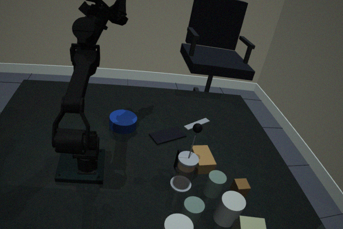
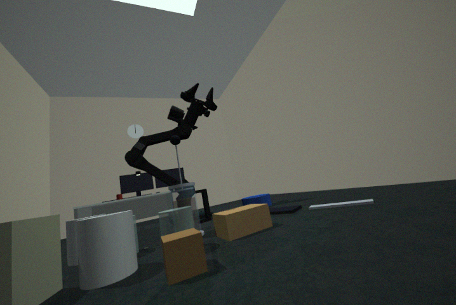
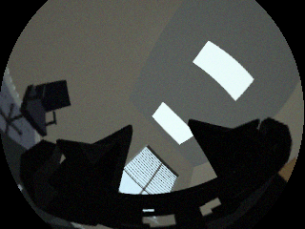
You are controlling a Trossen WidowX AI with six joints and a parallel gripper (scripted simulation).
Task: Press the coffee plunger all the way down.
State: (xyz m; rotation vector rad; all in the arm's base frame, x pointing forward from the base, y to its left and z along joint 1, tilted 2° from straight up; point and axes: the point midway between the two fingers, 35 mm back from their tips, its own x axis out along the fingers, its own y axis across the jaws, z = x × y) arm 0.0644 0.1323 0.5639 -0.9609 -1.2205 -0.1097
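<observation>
The glass coffee press lies 250 mm ahead of my gripper tip, 220 mm to the right of it and 480 mm below it. Also, from my gripper tip: blue disc: 70 mm ahead, 100 mm to the left, 580 mm below; orange box: 360 mm ahead, 140 mm to the right, 580 mm below; dark flat plate: 260 mm ahead, 40 mm to the left, 600 mm below.
</observation>
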